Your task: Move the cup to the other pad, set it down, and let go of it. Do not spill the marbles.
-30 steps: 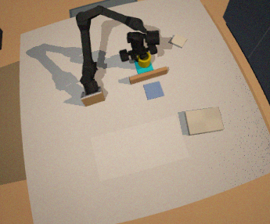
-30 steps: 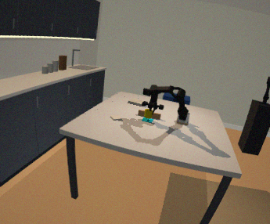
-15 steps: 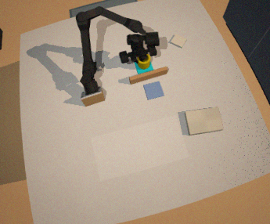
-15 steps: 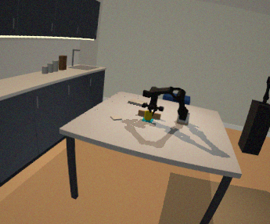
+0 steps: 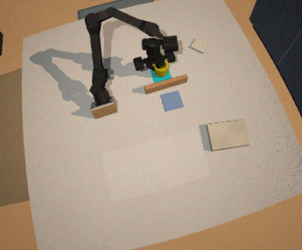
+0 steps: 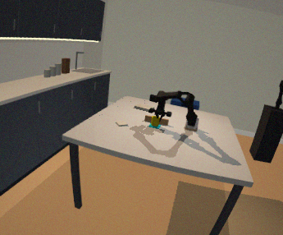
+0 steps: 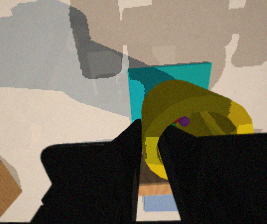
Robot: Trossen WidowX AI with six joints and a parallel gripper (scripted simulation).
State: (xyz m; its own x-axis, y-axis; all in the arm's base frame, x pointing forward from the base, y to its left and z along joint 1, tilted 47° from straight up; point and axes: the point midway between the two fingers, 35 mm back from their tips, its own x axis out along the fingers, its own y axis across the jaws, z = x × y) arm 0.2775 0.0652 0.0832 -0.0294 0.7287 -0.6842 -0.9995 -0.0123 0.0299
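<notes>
Right now the yellow cup is 20 mm ahead of my gripper tip. From my gripper tip the other things lie so: wooden bar: 80 mm to the right, 30 mm below, 30 mm ahead; then beige tile: 280 mm ahead, 110 mm to the left, 40 mm below; then blue pad: 160 mm to the right, 50 mm below, 30 mm ahead.
</notes>
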